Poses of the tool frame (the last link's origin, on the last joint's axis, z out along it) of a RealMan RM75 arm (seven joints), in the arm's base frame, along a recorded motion.
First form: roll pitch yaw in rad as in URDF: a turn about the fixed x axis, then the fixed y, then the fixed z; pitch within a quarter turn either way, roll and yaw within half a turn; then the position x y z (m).
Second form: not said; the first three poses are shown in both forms.
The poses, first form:
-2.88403 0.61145 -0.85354 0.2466 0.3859 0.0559
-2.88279 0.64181 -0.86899 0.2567 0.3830 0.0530
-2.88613 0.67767 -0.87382 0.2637 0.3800 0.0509
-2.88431 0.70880 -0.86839 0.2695 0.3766 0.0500
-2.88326 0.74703 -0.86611 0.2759 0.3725 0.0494
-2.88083 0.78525 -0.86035 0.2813 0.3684 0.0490
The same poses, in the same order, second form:
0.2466 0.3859 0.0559 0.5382 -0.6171 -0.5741 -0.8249 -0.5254 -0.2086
0.2567 0.3830 0.0530 0.5171 -0.6117 -0.5986 -0.8372 -0.5071 -0.2050
0.2637 0.3800 0.0509 0.5001 -0.5974 -0.6270 -0.8436 -0.4996 -0.1969
0.2695 0.3766 0.0500 0.4904 -0.5794 -0.6509 -0.8452 -0.4984 -0.1932
0.2759 0.3725 0.0494 0.4753 -0.5590 -0.6795 -0.8490 -0.4941 -0.1874
0.2813 0.3684 0.0490 0.4612 -0.5361 -0.7070 -0.8513 -0.4919 -0.1823

